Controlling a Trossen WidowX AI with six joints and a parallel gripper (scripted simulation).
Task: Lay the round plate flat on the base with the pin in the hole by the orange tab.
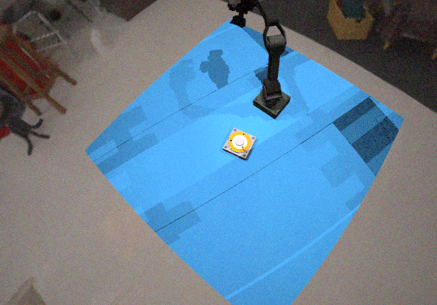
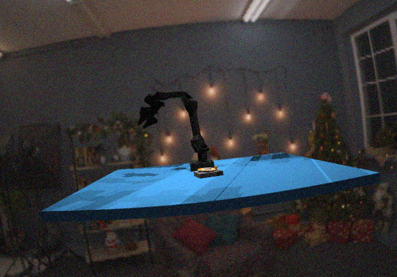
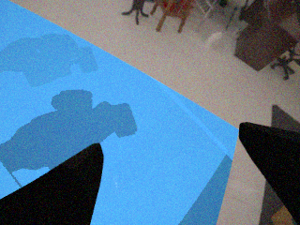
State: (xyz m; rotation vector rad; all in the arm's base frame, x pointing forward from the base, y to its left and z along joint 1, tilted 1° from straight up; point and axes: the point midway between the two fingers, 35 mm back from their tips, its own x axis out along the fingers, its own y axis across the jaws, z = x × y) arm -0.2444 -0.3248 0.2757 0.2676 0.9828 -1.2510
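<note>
The round plate lies 52 cm ahead of my gripper tip, 32 cm to the left of it and 27 cm below it.
</note>
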